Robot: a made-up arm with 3 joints. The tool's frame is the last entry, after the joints. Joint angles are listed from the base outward. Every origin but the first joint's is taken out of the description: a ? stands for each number. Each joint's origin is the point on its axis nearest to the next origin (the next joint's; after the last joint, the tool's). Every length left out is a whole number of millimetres.
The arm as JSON. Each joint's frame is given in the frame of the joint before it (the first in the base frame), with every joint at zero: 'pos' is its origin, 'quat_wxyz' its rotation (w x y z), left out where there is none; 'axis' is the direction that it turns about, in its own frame. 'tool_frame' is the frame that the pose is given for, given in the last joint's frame.
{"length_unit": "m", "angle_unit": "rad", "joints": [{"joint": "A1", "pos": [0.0, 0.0, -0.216], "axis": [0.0, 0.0, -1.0]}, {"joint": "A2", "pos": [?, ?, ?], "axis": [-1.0, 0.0, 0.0]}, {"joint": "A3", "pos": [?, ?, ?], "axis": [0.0, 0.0, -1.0]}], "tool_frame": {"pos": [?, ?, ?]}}
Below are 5 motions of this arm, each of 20 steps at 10 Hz.
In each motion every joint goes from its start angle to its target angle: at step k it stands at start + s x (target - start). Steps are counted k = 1, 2, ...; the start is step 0. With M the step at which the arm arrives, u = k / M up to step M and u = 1 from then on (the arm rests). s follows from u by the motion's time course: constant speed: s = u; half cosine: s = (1 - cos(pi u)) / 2; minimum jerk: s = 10 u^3 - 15 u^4 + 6 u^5.
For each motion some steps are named. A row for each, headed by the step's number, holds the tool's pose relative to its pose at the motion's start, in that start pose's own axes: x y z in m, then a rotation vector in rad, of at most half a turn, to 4 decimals.
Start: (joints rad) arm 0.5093 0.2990 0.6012
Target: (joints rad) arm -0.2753 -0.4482 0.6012
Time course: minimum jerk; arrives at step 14
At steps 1, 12, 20:
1: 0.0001 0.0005 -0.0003 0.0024 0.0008 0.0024
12: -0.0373 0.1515 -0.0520 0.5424 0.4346 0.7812
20: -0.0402 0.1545 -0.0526 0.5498 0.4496 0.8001

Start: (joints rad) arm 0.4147 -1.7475 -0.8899
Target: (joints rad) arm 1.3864 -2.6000 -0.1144
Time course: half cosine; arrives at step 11
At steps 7, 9, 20:
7: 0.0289 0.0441 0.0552 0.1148 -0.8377 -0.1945
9: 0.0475 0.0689 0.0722 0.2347 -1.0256 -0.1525
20: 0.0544 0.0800 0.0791 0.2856 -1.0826 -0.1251

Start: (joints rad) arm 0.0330 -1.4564 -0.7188
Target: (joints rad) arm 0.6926 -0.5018 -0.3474
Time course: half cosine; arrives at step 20
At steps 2, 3, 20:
2: -0.0017 -0.0005 0.0073 -0.0281 0.0032 -0.0111
3: -0.0039 -0.0008 0.0163 -0.0627 0.0068 -0.0253
20: -0.1074 0.1301 0.2341 -1.0989 -0.0228 -0.7156

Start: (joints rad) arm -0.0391 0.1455 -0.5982
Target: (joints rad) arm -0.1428 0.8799 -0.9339
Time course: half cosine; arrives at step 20
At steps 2, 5, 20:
2: 0.0013 -0.0004 0.0030 -0.0150 0.0099 0.0107
5: 0.0081 -0.0016 0.0179 -0.0891 0.0603 0.0640
20: 0.0711 0.0274 0.1077 -0.5689 0.4746 0.4127

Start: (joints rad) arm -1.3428 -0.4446 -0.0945
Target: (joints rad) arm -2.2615 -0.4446 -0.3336
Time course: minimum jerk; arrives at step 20
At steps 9, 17, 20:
9: 0.0594 0.0592 -0.0313 0.0230 0.1596 0.4345
17: 0.0894 0.1727 -0.0864 0.0820 0.3830 1.0371
20: 0.0890 0.1784 -0.0890 0.0856 0.3936 1.0653

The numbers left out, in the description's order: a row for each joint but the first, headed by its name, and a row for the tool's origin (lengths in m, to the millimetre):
A2: 0.177 -0.009 0.0
A3: 0.0 -0.059 -0.028
tool: -0.027 -0.107 0.0

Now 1 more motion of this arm.
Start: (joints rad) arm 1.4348 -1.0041 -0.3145
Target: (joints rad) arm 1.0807 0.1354 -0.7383
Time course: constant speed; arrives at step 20
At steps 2, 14, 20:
2: 0.0081 -0.0006 0.0137 -0.0981 0.0647 0.0630
14: 0.0825 0.0436 0.0755 -0.6510 0.4881 0.4896
20: 0.1233 0.0929 0.0825 -0.9127 0.7158 0.7151

